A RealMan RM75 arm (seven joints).
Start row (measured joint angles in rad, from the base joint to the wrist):
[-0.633 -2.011 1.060 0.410 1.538 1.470 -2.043]
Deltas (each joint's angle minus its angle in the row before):
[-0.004 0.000 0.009 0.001 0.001 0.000 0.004]
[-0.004 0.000 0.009 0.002 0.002 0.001 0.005]
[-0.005 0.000 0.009 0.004 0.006 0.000 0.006]
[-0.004 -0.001 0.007 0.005 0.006 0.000 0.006]
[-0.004 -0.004 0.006 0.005 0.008 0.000 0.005]
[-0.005 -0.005 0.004 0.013 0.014 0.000 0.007]
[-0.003 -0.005 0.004 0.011 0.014 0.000 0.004]
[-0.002 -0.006 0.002 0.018 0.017 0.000 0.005]
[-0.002 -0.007 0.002 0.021 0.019 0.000 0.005]
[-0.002 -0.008 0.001 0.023 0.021 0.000 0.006]
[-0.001 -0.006 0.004 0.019 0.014 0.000 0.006]
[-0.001 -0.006 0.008 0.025 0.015 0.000 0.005]
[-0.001 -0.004 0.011 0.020 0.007 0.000 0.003]
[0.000 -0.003 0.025 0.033 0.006 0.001 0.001]
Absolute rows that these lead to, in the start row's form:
[-0.637 -2.011 1.069 0.411 1.539 1.470 -2.039]
[-0.641 -2.011 1.078 0.413 1.541 1.471 -2.034]
[-0.646 -2.011 1.087 0.417 1.547 1.471 -2.028]
[-0.650 -2.012 1.094 0.422 1.553 1.471 -2.022]
[-0.654 -2.016 1.100 0.427 1.561 1.471 -2.017]
[-0.659 -2.021 1.104 0.440 1.575 1.471 -2.010]
[-0.662 -2.026 1.108 0.451 1.589 1.471 -2.006]
[-0.664 -2.032 1.110 0.469 1.606 1.471 -2.001]
[-0.666 -2.039 1.112 0.490 1.625 1.471 -1.996]
[-0.668 -2.047 1.113 0.513 1.646 1.471 -1.990]
[-0.669 -2.053 1.117 0.532 1.660 1.471 -1.984]
[-0.670 -2.059 1.125 0.557 1.675 1.471 -1.979]
[-0.671 -2.063 1.136 0.577 1.682 1.471 -1.976]
[-0.671 -2.066 1.161 0.610 1.688 1.472 -1.975]

